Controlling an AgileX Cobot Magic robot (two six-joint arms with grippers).
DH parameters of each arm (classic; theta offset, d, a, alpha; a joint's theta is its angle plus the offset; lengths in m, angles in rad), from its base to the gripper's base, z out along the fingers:
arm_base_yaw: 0 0.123 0 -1.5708
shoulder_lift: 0.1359 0 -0.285 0
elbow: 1.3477 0 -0.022 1.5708
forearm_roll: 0 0.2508 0 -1.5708
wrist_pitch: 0 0 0.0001 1.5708
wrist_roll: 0 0.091 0 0
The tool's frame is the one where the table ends.
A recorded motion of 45 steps. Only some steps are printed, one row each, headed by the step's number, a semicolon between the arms.
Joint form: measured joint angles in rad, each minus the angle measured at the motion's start. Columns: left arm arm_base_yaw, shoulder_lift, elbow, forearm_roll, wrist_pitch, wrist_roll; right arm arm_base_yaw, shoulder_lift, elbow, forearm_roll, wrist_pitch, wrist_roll.
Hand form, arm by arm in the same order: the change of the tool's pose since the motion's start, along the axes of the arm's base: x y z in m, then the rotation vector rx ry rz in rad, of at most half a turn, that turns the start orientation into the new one. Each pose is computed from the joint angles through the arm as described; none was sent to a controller.
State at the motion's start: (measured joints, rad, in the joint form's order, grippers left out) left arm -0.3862 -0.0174 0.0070 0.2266 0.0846 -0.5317; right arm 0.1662 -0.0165 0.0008 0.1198 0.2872 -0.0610
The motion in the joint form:
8: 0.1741 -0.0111 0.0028 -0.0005 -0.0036 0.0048; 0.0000 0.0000 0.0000 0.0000 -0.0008 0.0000
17: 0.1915 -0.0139 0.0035 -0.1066 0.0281 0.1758; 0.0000 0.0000 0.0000 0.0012 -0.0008 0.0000
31: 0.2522 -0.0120 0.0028 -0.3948 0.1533 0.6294; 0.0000 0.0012 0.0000 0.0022 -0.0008 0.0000
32: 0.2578 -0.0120 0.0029 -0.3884 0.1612 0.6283; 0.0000 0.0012 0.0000 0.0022 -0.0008 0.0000
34: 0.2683 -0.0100 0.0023 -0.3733 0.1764 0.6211; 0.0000 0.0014 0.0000 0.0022 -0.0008 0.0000
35: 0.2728 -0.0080 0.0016 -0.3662 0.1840 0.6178; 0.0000 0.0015 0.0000 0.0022 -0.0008 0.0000
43: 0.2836 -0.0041 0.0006 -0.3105 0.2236 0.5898; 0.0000 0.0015 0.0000 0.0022 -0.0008 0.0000
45: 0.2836 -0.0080 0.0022 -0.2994 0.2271 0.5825; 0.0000 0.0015 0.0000 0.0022 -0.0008 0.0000
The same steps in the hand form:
8: 0.0018 0.0094 0.0000 0.0007 -0.0125 0.1733; 0.0000 0.0000 0.0001 0.0001 -0.0008 -0.0001
17: 0.0017 0.0099 -0.0031 0.0722 -0.0005 0.1863; 0.0000 0.0000 0.0001 0.0013 -0.0006 0.0000
31: 0.0008 0.0085 -0.0141 0.2649 0.0744 0.1790; 0.0001 0.0001 0.0000 0.0021 0.0008 0.0001
32: 0.0008 0.0088 -0.0149 0.2718 0.0816 0.1834; 0.0001 0.0001 0.0000 0.0021 0.0008 0.0001
34: 0.0008 0.0095 -0.0162 0.2829 0.0976 0.1925; 0.0001 0.0001 0.0000 0.0021 0.0010 0.0001
35: 0.0009 0.0098 -0.0167 0.2884 0.1062 0.1962; 0.0001 0.0001 0.0000 0.0021 0.0011 0.0001
43: 0.0007 0.0115 -0.0203 0.3243 0.1450 0.2095; 0.0001 0.0001 0.0000 0.0021 0.0011 0.0001
45: 0.0004 0.0118 -0.0210 0.3283 0.1459 0.2120; 0.0001 0.0001 0.0000 0.0021 0.0011 0.0001

